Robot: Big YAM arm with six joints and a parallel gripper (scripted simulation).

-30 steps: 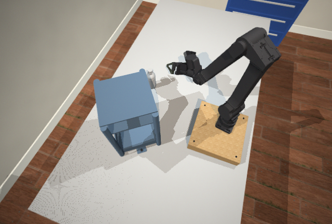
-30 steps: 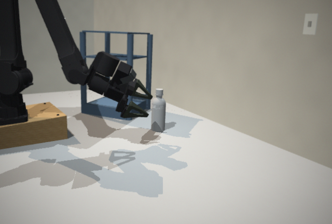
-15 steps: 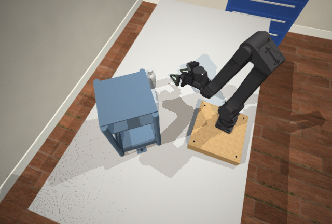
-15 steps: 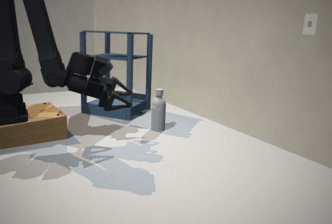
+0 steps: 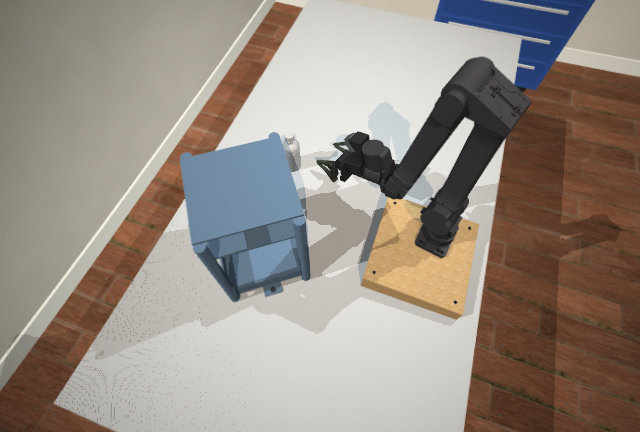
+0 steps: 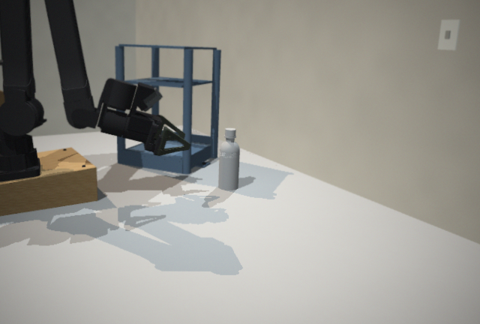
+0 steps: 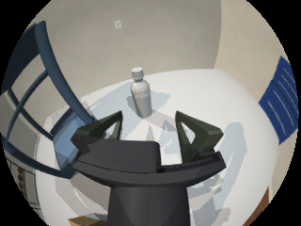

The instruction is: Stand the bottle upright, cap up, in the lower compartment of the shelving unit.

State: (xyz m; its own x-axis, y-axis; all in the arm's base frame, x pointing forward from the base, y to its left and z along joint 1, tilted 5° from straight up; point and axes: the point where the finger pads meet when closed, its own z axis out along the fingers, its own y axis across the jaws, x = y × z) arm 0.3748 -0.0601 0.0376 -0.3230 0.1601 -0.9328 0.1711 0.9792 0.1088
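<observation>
Right now my hand is 130 mm short of the grey bottle, 10 mm to the right of it and 40 mm above it. The rest, counted from my hand: blue shelving unit (50 mm ahead, 310 mm to the left, 40 mm above).
</observation>
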